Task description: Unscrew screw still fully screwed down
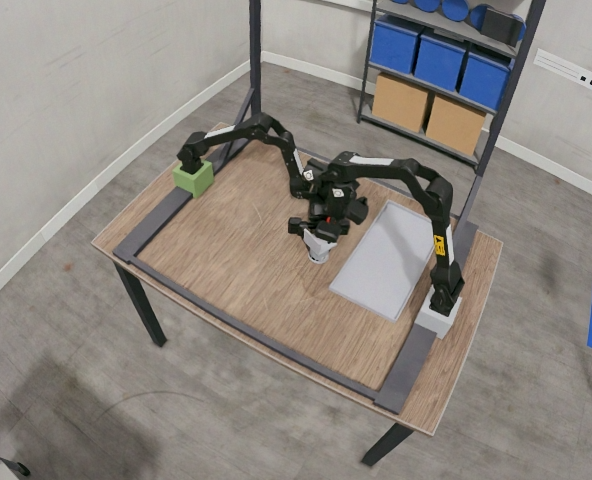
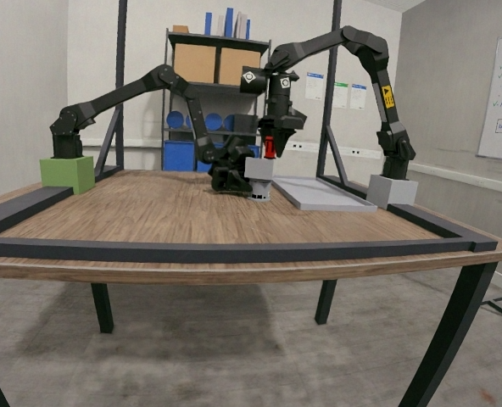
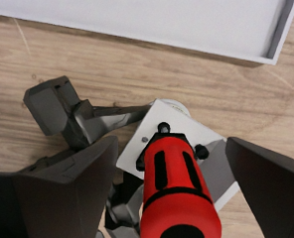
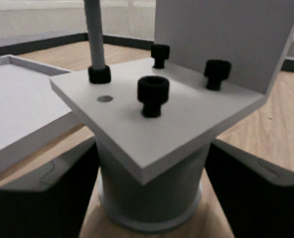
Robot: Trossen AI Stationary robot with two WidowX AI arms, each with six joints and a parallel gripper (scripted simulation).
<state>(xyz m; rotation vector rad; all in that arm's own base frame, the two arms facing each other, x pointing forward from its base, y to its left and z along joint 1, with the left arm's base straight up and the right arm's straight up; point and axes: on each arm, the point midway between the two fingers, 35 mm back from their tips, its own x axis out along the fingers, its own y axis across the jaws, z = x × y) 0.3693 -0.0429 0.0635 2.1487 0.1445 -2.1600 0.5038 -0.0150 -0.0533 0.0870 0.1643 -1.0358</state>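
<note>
Right now my left hand is 1 cm to the left of the red screwdriver and 3 cm above it. From my left hand the other things lie so: grey joint module: 1 cm ahead, 3 cm to the right, 12 cm below; grey bracket: 1 cm ahead, 3 cm to the right, 8 cm below; shallow grey tray: 12 cm behind, 16 cm to the left, 14 cm below.
The grey joint module is 2 cm ahead of my right hand and 2 cm to the left of it. From my right hand the other things lie so: grey bracket (2 cm ahead, 2 cm to the left, 4 cm above); then red screwdriver (1 cm ahead, 4 cm to the left, 9 cm above); then shallow grey tray (10 cm behind, 21 cm to the left, 3 cm below).
</note>
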